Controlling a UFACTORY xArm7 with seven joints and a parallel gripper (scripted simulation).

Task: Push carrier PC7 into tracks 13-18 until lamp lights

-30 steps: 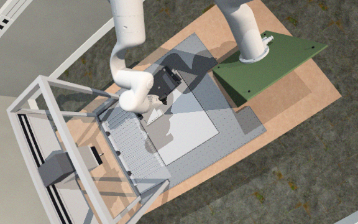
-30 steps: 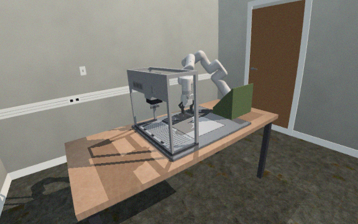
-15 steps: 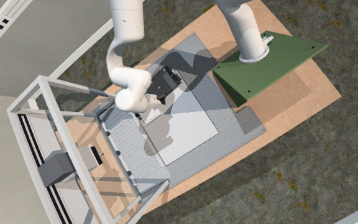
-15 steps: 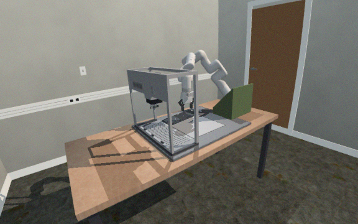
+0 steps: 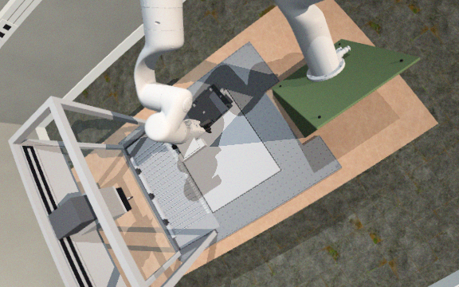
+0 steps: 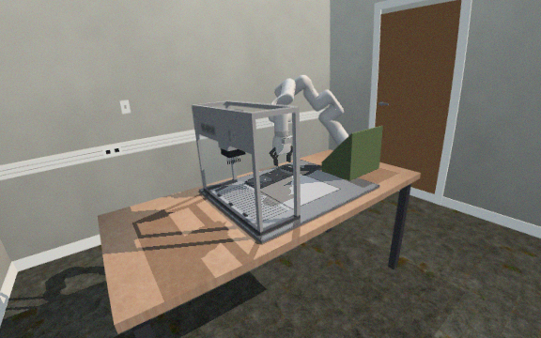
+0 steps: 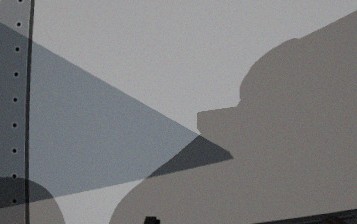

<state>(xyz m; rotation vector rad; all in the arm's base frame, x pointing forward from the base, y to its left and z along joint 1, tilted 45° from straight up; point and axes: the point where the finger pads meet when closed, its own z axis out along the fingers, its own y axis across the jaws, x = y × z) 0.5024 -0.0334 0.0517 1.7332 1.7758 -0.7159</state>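
The carrier PC7 is 110 mm to the right of my hand and 110 mm below it.
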